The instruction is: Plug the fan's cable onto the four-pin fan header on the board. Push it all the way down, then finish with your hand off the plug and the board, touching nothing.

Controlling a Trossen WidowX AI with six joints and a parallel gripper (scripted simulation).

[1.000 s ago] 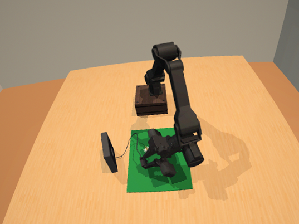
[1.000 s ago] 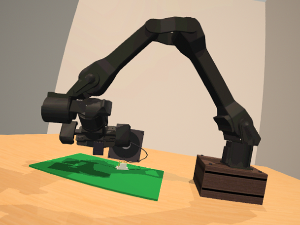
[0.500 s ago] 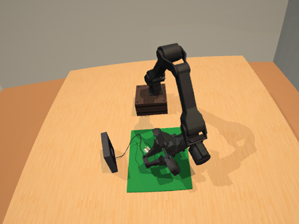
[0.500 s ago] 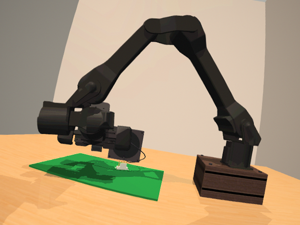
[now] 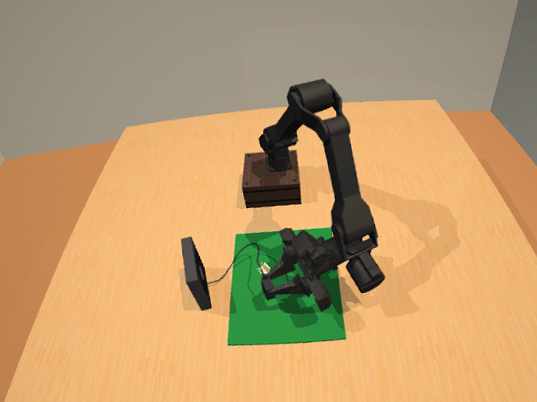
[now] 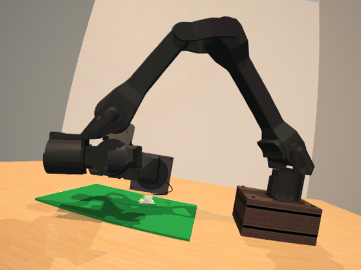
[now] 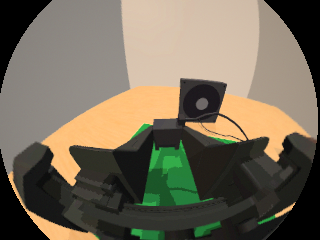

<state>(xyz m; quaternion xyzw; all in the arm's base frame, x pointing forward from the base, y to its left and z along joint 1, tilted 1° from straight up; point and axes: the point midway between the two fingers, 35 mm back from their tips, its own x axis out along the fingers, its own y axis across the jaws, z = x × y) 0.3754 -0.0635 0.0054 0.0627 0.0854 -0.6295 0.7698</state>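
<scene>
My gripper tip is now 90 mm above the green board, 50 mm past it and 40 mm to the right of it. From my gripper tip the other things lie so: dark plug 10 mm below; then black fan 140 mm to the right, 80 mm behind, 20 mm below.
</scene>
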